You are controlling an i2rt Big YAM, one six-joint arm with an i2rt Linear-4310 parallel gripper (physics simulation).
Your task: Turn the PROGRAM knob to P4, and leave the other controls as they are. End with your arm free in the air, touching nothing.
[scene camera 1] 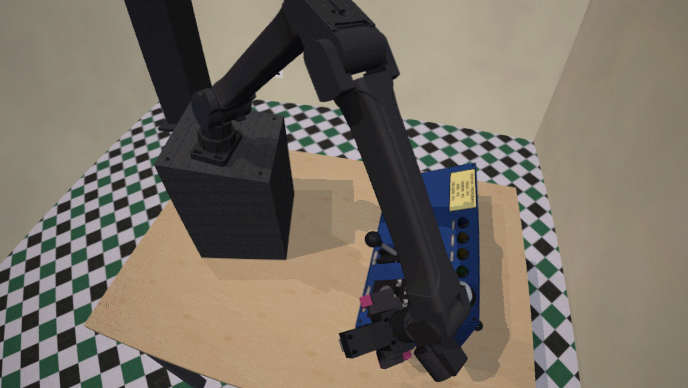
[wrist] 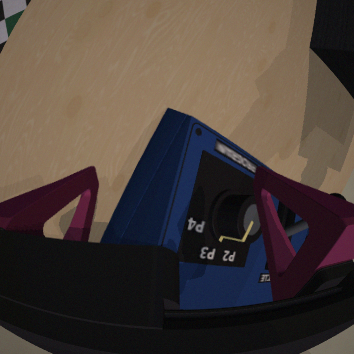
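Pixels of known places: gripper, fingertip midpoint: (wrist: 175, 174); arm's base at its link origin: (scene camera 1: 217, 146).
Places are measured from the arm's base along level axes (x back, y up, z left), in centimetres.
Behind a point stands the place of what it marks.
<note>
The PROGRAM knob (wrist: 232, 215) @[x -42.7, y -21.7, z -21.1 cm] (scene camera 1: 385, 289) is a black dial with a grey cap on the blue control panel (wrist: 215, 287) @[x -50.7, y -20.8, z -18.4 cm] (scene camera 1: 435, 187) @[x -54.3, y -20.4, z 15.3 cm]. In the wrist view its yellow pointer line ends close to the P3 label (wrist: 207, 253) @[x -47.2, y -22.2, z -20.9 cm]. The P4 label (wrist: 195, 225) @[x -45.0, y -23.2, z -23.0 cm] and the P2 label (wrist: 228, 256) @[x -47.5, y -22.2, z -17.7 cm] also show; P1 is hidden. My gripper (wrist: 175, 174) @[x -40.4, y -20.4, z -28.8 cm] (scene camera 1: 386, 328) is open and empty, tilted over the panel's near end. In the wrist view its right finger overlaps the knob's right edge; whether they touch I cannot tell. The left finger is beyond the panel's edge.
A lever with a black ball (scene camera 1: 373, 239) @[x -38.3, y -17.4, z -7.7 cm] stands beside the knob's plate. Several dark round lamps (scene camera 1: 463, 238) @[x -59.5, y -15.4, z -6.1 cm], a yellow note (scene camera 1: 462, 190) @[x -61.1, y -16.9, z 11.6 cm] and a pale round dial (scene camera 1: 468, 294) @[x -58.9, y -12.8, z -22.3 cm] are on the panel. The black pedestal (scene camera 1: 240, 215) @[x -6.0, y -14.1, z -8.2 cm] stands on the wooden table top (scene camera 1: 240, 310) @[x -6.7, y -33.6, z -24.2 cm].
</note>
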